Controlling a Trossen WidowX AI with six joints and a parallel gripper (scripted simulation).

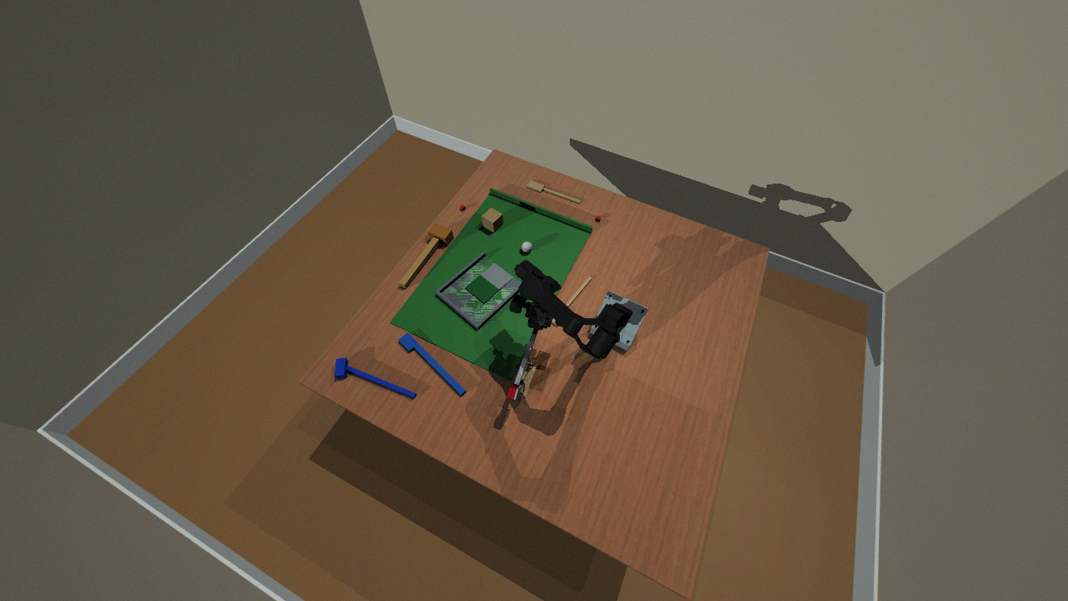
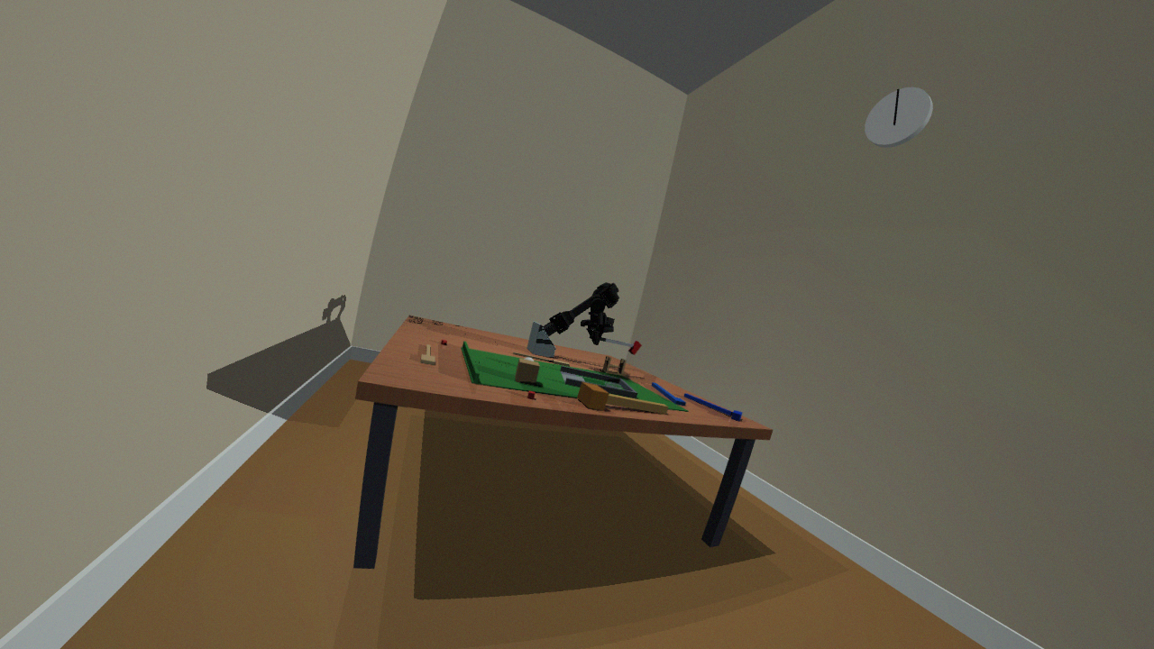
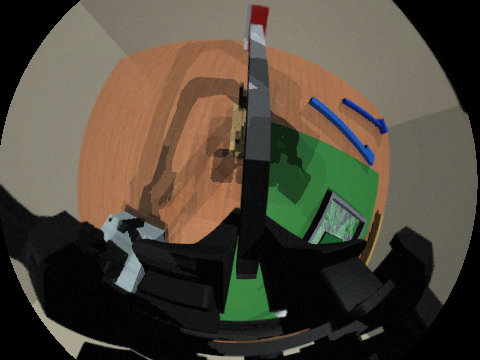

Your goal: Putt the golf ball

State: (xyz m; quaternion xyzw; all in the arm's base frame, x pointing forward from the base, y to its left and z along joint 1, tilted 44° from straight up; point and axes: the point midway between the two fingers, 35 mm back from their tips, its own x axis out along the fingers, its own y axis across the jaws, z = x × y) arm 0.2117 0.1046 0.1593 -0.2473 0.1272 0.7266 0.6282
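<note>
Right now the red putter is 3 cm behind my gripper tip, 11 cm to the left of it and 3 cm above it. The rest, counted from my gripper tip: tan cube: 43 cm ahead, 37 cm to the right, 8 cm below; then small wooden rack: 3 cm behind, 13 cm to the left, 8 cm below; then white golf ball: 24 cm ahead, 33 cm to the right, 9 cm below.
</note>
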